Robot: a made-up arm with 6 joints. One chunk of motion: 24 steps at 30 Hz.
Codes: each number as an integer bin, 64 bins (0 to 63) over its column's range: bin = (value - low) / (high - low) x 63, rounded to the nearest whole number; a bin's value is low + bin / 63 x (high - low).
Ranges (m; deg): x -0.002..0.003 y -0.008..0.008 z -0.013..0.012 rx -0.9..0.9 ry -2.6..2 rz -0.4..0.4
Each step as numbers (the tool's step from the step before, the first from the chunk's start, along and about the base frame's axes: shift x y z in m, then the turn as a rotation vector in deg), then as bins.
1 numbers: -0.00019 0.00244 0.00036 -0.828 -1.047 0.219
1 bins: 23 41 34 3 21 49
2 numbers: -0.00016 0.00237 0.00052 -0.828 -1.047 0.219
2 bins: 23 41 34 3 21 49
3 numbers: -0.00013 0.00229 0.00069 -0.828 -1.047 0.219
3 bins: 24 41 34 3 21 49
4 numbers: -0.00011 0.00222 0.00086 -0.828 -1.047 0.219
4 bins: 24 40 35 3 21 49
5 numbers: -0.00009 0.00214 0.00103 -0.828 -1.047 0.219
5 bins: 24 40 35 3 21 49
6 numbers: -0.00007 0.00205 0.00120 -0.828 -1.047 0.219
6 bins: 24 40 36 3 21 49
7 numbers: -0.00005 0.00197 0.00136 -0.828 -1.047 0.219
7 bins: 25 39 36 3 21 49
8 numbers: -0.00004 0.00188 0.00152 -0.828 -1.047 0.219
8 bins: 25 39 37 3 21 49
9 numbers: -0.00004 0.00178 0.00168 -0.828 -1.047 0.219
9 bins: 25 39 37 3 21 49
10 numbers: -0.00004 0.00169 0.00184 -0.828 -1.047 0.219
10 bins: 25 38 37 3 21 49
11 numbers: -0.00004 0.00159 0.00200 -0.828 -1.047 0.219
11 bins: 25 38 38 3 21 49
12 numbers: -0.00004 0.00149 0.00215 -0.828 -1.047 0.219
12 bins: 25 37 38 3 21 49
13 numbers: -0.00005 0.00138 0.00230 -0.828 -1.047 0.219
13 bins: 25 37 39 3 21 49
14 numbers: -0.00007 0.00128 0.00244 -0.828 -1.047 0.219
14 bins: 24 37 39 3 21 49
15 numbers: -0.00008 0.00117 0.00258 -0.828 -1.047 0.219
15 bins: 24 36 39 3 21 49
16 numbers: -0.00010 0.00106 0.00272 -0.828 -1.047 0.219
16 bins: 24 36 40 3 21 49
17 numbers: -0.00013 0.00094 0.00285 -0.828 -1.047 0.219
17 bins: 24 35 40 3 21 49
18 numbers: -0.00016 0.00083 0.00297 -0.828 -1.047 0.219
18 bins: 23 35 40 3 21 49
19 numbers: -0.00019 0.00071 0.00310 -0.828 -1.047 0.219
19 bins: 23 34 41 3 21 49
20 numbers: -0.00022 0.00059 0.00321 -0.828 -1.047 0.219
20 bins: 22 34 41 3 21 49
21 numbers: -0.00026 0.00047 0.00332 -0.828 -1.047 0.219
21 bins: 22 33 41 3 21 49
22 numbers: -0.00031 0.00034 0.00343 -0.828 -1.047 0.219
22 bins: 21 33 41 3 21 49
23 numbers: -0.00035 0.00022 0.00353 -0.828 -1.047 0.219
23 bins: 21 32 42 3 21 49
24 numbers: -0.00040 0.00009 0.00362 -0.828 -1.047 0.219
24 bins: 20 32 42 3 21 49
